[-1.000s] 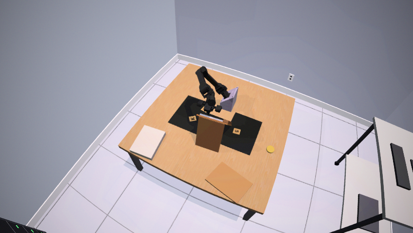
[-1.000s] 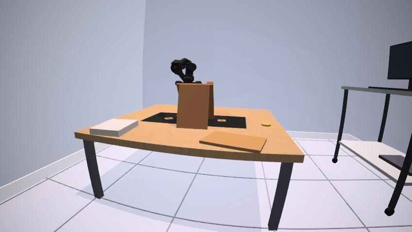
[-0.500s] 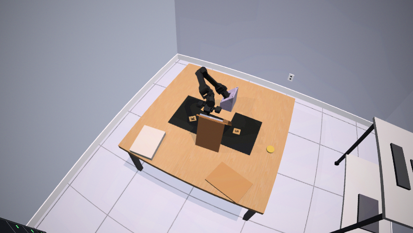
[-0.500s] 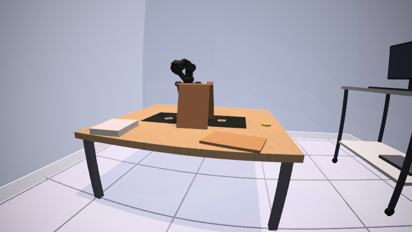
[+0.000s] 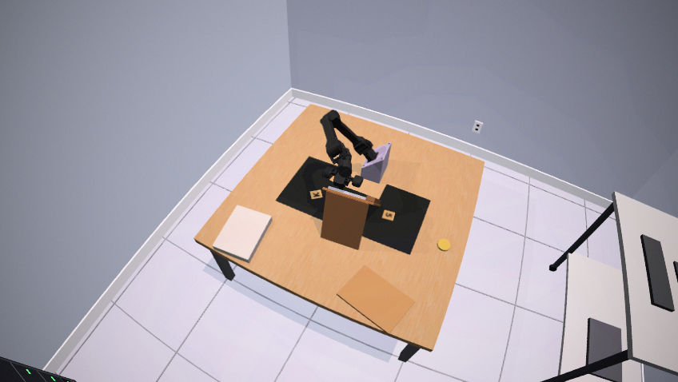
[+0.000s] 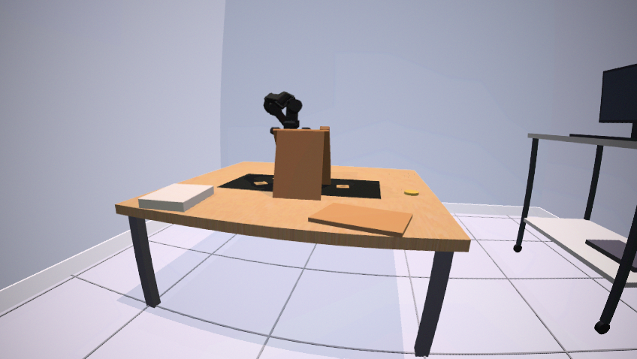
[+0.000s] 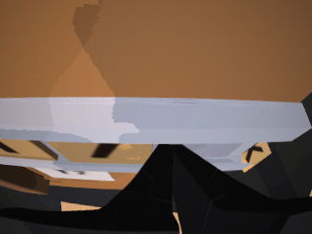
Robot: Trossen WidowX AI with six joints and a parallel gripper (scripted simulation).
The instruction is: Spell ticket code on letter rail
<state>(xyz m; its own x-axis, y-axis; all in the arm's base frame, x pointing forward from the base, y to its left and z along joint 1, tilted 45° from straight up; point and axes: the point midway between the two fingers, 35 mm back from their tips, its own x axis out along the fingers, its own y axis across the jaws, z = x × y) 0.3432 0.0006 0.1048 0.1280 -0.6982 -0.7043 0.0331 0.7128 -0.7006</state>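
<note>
My gripper tip is now 50 mm past the white ticket, 90 mm to the right of it and 80 mm above it. Round my gripper tip: thin panel (410 mm ahead, 310 mm to the left, 180 mm below); white slab (300 mm ahead, 420 mm to the right, 160 mm below).
</note>
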